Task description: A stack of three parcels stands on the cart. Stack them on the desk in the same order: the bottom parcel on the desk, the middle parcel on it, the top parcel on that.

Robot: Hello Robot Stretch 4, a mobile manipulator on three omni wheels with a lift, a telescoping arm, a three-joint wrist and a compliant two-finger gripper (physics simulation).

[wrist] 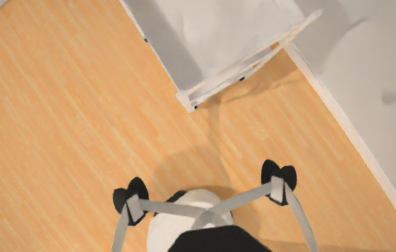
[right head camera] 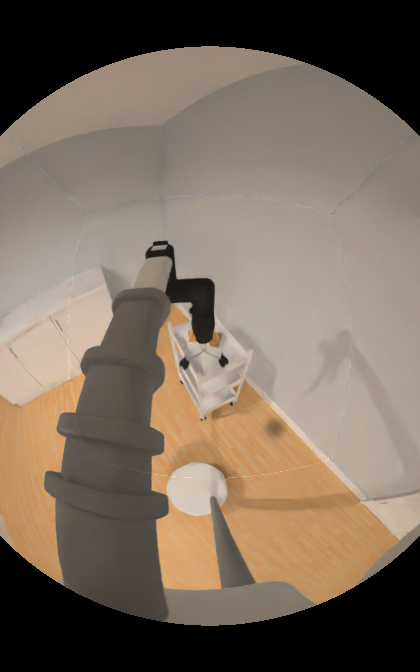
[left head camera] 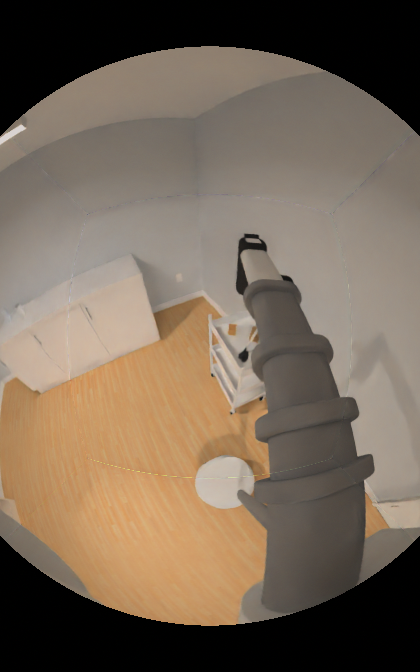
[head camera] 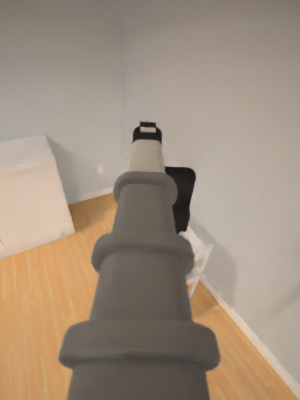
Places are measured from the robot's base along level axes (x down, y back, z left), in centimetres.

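Where they show: gripper, fingertip midpoint: (wrist: 204, 183).
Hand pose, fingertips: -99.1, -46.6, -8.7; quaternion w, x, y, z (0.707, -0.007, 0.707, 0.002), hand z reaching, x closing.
Note:
After its pixels a point has its place, as x, y, z.
The white cart (head camera: 206, 252) @(-69.1, -71.8, -35.2) (left head camera: 222, 345) (right head camera: 234, 354) (wrist: 225, 35) @(-63.4, -73.0, -18.3) stands by the wall. On its top shelf, one brown parcel (left head camera: 232, 329) (right head camera: 192, 336) shows at the left, and another brown box shape (left head camera: 254, 334) (right head camera: 217, 339) shows to its right, partly hidden by the arm and wrist. I cannot tell the layers of a stack. My gripper (right head camera: 204, 361) (wrist: 204, 183) @(-99.1, -46.6, -8.7) points down, open and empty. Its fingers overlap the cart's top shelf in the right head view. In the wrist view they appear over the floor before the cart's near end. No desk can be made out.
A white cabinet (head camera: 30, 200) @(-56.2, -126.2, 92.9) (left head camera: 110, 320) (right head camera: 60, 330) stands left of the cart. The wall (head camera: 225, 125) @(-125.1, -114.3, -42.9) (right head camera: 280, 280) runs close along the cart's right side. My round white base part (left head camera: 225, 482) (right head camera: 196, 489) is on the near side of the cart.

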